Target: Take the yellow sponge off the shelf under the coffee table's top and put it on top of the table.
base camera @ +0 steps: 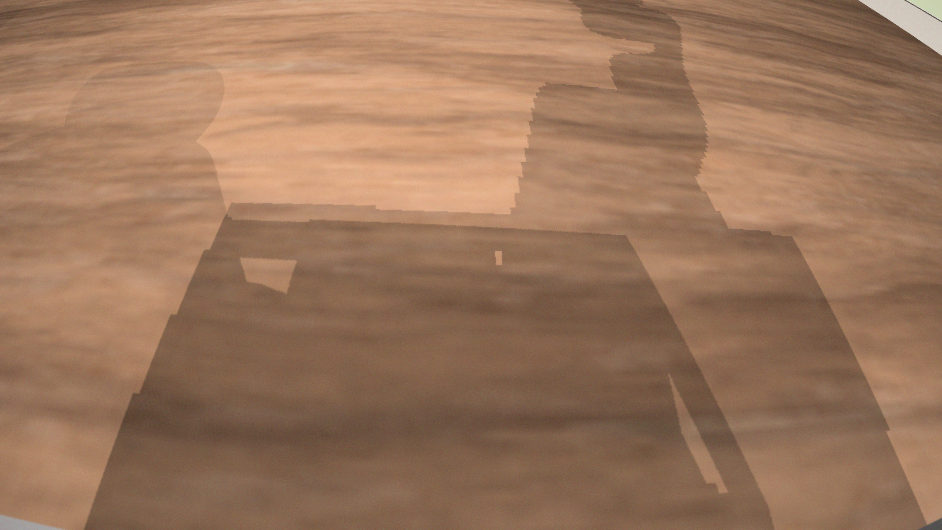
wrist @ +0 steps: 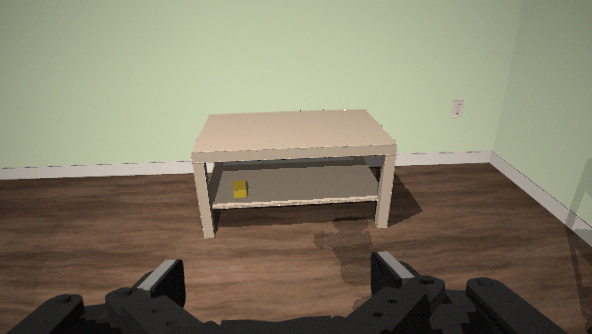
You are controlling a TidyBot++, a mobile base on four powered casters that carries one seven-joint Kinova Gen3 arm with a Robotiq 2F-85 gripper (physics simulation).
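Places are measured from the arm's base along level axes (x left, y back, z up), in centimetres.
Where they show: gripper, fingertip midpoint: (wrist: 278,277).
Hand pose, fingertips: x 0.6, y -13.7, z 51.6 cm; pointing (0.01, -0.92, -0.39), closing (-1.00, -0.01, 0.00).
After its pixels a point has its place.
The yellow sponge (wrist: 240,189) @(x 21.1, y -151.0, z -20.2 cm) lies on the lower shelf (wrist: 305,184) @(x -11.3, y -162.3, z -24.7 cm) of the coffee table, near the shelf's left end, in the wrist view. The coffee table (wrist: 295,132) @(x -6.3, y -159.3, z 5.3 cm) is pale, with a flat top and legs at its corners, and stands against the far wall. My gripper (wrist: 278,277) @(x 0.6, y -13.7, z 51.6 cm) is open, with nothing between its fingers. It is well in front of the table and apart from it. The table, the sponge and the gripper do not show in the base camera view.
A green wall (wrist: 110,80) @(x 103.9, y -210.8, z 24.3 cm) with a white baseboard (wrist: 100,169) @(x 123.8, y -209.2, z -34.5 cm) runs behind the table. Another wall (wrist: 555,110) @(x -150.1, y -166.5, z 13.6 cm) meets it in a corner at the right. An outlet (wrist: 457,108) @(x -115.6, y -213.2, z 0.5 cm) is on the back wall. Shadows of the robot fall on the wood floor (base camera: 368,145) @(x 10.0, y -62.4, z -39.7 cm) (wrist: 100,225) @(x 97.8, y -150.5, z -39.6 cm).
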